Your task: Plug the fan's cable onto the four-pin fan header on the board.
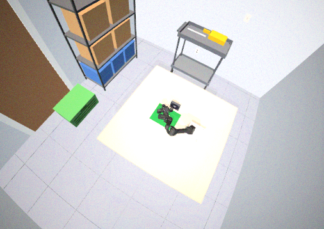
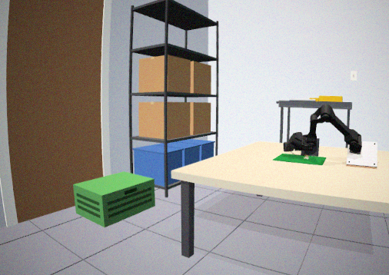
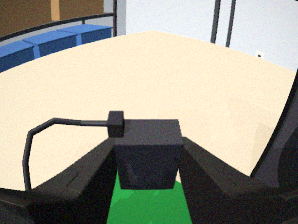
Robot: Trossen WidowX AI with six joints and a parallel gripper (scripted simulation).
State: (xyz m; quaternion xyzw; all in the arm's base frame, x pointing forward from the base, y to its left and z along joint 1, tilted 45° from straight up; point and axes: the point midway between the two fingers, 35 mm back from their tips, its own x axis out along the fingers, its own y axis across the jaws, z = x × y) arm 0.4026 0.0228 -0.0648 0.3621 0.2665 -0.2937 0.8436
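Right now my gripper tip is 10 cm past the green board, 8 cm to the right of it and 7 cm above it. Also, from my gripper tip: dark grey fan plug (1 cm below); black fan (12 cm behind, 7 cm to the right).
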